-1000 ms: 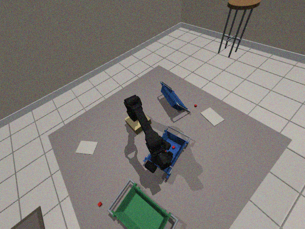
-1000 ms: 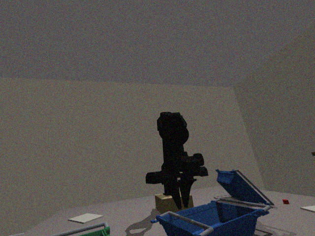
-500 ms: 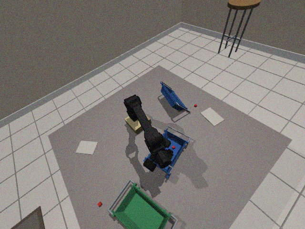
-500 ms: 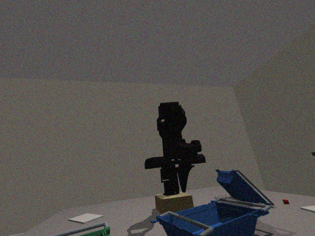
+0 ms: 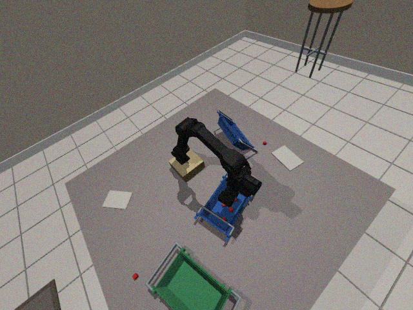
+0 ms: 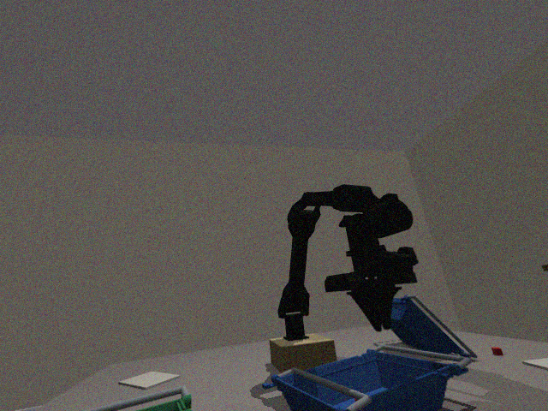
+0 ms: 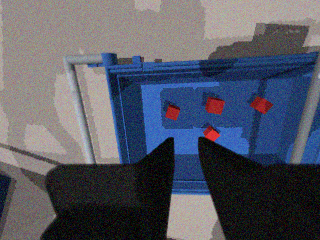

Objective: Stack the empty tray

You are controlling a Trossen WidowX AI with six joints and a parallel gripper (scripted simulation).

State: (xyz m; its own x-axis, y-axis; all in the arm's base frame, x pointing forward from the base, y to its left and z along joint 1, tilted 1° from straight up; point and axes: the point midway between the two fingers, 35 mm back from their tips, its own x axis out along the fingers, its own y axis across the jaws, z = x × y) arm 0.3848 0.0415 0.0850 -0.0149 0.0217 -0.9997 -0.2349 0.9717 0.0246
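Now: gripper tip 290 mm past the blue tray, 320 mm to the right of it and 40 mm above it.
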